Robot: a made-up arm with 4 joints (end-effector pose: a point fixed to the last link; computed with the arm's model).
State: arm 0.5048 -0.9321 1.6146 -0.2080
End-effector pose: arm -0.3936 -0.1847 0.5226 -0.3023 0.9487 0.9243
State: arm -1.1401 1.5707 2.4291 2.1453
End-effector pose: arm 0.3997 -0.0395 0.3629 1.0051 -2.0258 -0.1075
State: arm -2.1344 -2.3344 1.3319 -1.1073
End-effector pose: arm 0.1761 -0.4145 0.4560 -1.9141 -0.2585 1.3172
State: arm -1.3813 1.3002 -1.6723 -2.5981
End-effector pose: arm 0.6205 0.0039 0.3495 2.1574 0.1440 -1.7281
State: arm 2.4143 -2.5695 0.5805 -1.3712
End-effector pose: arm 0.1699 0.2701 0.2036 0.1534 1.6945 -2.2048
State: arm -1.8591 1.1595 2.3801 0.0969
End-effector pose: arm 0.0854 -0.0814 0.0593 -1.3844 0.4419 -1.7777
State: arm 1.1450 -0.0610 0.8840 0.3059
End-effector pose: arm -0.3295 -0.0365 0.2514 -0.3364 0.0915 -0.2511
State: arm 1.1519 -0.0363 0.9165 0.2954
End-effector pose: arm -0.3267 -0.0301 0.2456 -0.3126 0.0658 -0.2291
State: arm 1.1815 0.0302 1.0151 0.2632
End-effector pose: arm -0.3193 -0.0081 0.2304 -0.2488 -0.0049 -0.1689
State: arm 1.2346 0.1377 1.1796 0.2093
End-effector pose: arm -0.3074 0.0289 0.2082 -0.1600 -0.1224 -0.0681
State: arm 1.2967 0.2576 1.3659 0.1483
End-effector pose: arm -0.2940 0.0691 0.1850 -0.0863 -0.2547 0.0501
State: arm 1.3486 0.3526 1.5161 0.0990
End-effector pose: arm -0.2833 0.0991 0.1665 -0.0490 -0.3574 0.1483
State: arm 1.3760 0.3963 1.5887 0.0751
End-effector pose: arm -0.2783 0.1130 0.1575 -0.0388 -0.4031 0.1949
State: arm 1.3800 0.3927 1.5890 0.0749
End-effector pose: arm -0.2788 0.1140 0.1581 -0.0398 -0.3994 0.1915
